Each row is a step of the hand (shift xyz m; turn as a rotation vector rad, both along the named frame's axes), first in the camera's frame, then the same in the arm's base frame.
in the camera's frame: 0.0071 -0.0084 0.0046 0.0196 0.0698 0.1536
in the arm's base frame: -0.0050 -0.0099 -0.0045 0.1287 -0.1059 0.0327
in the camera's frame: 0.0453 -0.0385 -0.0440 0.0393 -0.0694 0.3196
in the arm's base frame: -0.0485 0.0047 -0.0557 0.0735 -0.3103 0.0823
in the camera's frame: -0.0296 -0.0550 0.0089 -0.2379 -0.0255 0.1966
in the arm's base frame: -0.0491 -0.0203 0.0341 0.0342 -0.0920 0.2937
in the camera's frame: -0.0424 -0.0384 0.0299 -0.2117 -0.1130 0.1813
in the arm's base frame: -0.0267 -0.0264 0.0525 -0.0486 -0.1253 0.2691
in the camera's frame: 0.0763 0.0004 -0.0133 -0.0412 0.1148 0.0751
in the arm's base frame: 0.0026 -0.0154 -0.0759 0.1308 0.0000 0.0585
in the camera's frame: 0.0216 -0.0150 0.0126 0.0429 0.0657 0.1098
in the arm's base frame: -0.0062 -0.0244 -0.0147 0.1092 -0.0791 -0.0045
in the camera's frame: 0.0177 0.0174 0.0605 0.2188 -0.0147 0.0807
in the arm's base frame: 0.0426 -0.0494 0.0042 0.0423 -0.1502 -0.1739
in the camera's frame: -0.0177 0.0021 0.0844 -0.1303 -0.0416 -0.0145
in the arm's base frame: 0.0351 -0.0635 0.0467 -0.0568 0.0401 0.1186
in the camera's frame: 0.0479 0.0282 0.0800 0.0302 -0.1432 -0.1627
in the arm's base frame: 0.0635 -0.0718 -0.0176 -0.1938 0.0651 -0.0780
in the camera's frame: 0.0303 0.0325 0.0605 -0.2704 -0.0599 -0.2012
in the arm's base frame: 0.0575 -0.0475 -0.0084 -0.1649 0.2376 0.1832
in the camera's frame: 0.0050 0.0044 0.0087 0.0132 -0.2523 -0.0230
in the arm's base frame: 0.0081 -0.0072 -0.0018 -0.2364 -0.0919 -0.0054
